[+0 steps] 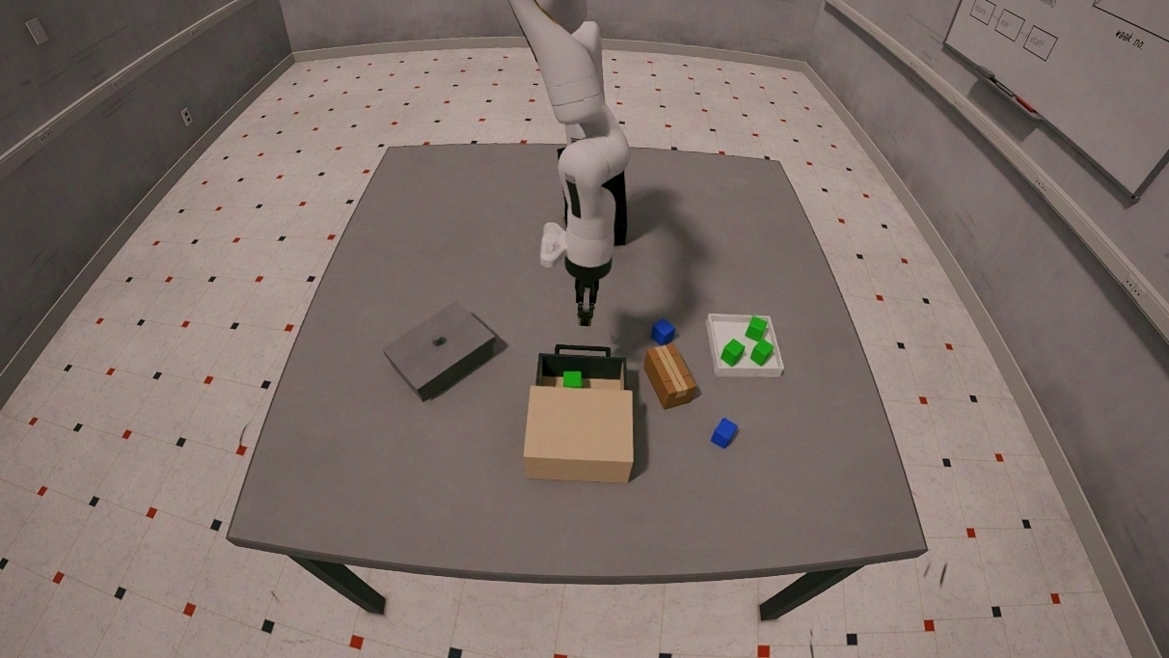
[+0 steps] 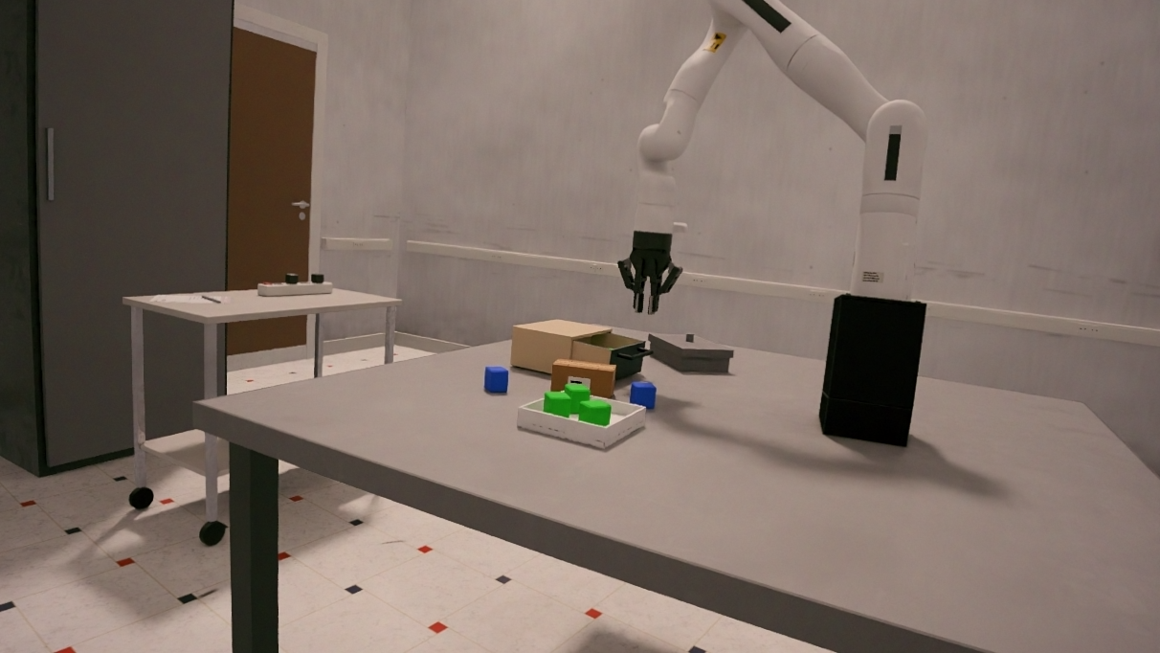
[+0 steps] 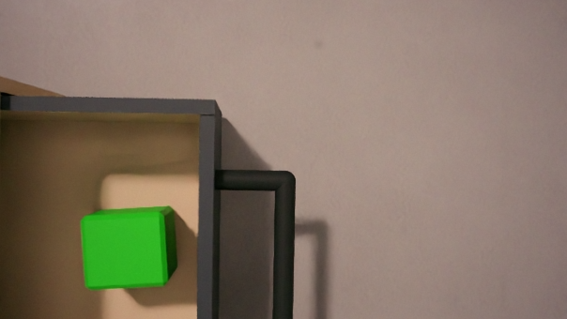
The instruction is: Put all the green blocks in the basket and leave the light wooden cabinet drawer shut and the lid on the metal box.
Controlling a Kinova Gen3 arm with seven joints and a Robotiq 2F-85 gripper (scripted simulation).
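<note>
Now: the drawer 120 mm below my hand, 80 mm ahead of it and 10 mm to the left of it. Also, from my hand: light wooden cabinet: 130 mm ahead, 120 mm below, 20 mm to the left; brown cardboard box: 170 mm to the left, 120 mm below; lid: 280 mm to the right, 110 mm below, 50 mm ahead.
</note>
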